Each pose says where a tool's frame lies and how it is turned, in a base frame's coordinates. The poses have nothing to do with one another.
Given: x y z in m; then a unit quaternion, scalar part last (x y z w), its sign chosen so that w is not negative.
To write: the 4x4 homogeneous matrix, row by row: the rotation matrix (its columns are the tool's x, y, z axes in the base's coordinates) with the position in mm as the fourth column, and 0 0 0 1 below. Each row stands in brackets. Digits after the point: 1 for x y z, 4 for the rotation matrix.
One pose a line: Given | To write
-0.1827, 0.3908, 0.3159, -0.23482, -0.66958, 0.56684, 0.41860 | [[-0.5393, -0.1601, -0.8268, -182.7], [0.7890, 0.2471, -0.5625, 390.8], [0.2944, -0.9557, -0.0069, 315.9], [0, 0, 0, 1]]
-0.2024, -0.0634, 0.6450, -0.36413, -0.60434, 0.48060, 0.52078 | [[-0.1924, -0.0605, -0.9795, -202.4], [0.9407, 0.2729, -0.2016, -63.4], [0.2795, -0.9601, 0.0044, 645.0], [0, 0, 0, 1]]
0.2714, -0.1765, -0.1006, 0.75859, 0.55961, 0.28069, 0.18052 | [[0.2161, 0.7477, 0.6279, 271.4], [0.9504, -0.3085, 0.0403, -176.5], [0.2238, 0.5880, -0.7773, -100.6], [0, 0, 0, 1]]
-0.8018, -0.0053, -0.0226, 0.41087, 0.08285, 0.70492, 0.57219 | [[-0.0076, -0.7386, 0.6741, -801.8], [0.8748, -0.3315, -0.3534, -5.3], [0.4845, 0.5870, 0.6486, -22.6], [0, 0, 0, 1]]
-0.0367, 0.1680, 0.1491, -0.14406, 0.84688, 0.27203, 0.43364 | [[-0.5824, -0.4799, 0.6561, -36.7], [-0.0081, 0.8105, 0.5857, 168.0], [-0.8129, 0.3358, -0.4759, 149.1], [0, 0, 0, 1]]
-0.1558, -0.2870, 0.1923, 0.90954, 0.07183, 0.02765, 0.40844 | [[0.9882, 0.1081, 0.1090, -155.8], [0.1532, -0.6560, -0.7390, -287.0], [-0.0084, 0.7469, -0.6648, 192.3], [0, 0, 0, 1]]
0.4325, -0.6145, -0.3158, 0.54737, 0.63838, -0.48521, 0.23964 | [[-0.2859, 0.9314, -0.2252, 432.5], [0.4663, -0.0701, -0.8818, -614.5], [-0.8371, -0.3572, -0.4143, -315.8], [0, 0, 0, 1]]
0.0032, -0.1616, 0.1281, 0.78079, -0.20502, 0.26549, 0.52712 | [[0.7750, -0.6000, 0.1984, 3.2], [-0.0403, -0.3602, -0.9320, -161.6], [0.6307, 0.7143, -0.3033, 128.1], [0, 0, 0, 1]]
